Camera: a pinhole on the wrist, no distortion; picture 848 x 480 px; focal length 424.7 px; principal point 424.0 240.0 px. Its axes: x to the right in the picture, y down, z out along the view. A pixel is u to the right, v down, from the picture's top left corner.
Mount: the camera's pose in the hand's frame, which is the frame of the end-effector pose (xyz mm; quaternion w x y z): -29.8 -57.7 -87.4 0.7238 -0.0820 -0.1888 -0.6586
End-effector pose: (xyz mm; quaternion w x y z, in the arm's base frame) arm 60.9 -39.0 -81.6 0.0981 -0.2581 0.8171 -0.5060
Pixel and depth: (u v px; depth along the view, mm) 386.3 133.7 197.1
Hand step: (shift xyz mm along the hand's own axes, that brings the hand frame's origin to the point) -112.0 25.0 79.9
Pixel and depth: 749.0 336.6 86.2
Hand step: -20.7 -84.5 19.2
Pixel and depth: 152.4 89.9 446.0
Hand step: -276.1 350.5 191.6
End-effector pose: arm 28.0 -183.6 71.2 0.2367 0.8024 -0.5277 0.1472
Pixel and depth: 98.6 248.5 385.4
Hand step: -104.0 357.2 153.7
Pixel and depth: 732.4 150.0 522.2
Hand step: -201.8 -228.8 520.8
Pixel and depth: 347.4 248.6 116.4
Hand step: -48.0 4.7 11.4
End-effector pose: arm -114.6 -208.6 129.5 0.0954 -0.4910 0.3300 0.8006
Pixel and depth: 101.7 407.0 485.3
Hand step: 55.3 483.0 241.1
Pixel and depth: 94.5 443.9 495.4
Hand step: 98.9 507.2 250.4
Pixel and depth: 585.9 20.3 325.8
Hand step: -242.0 -72.6 236.2
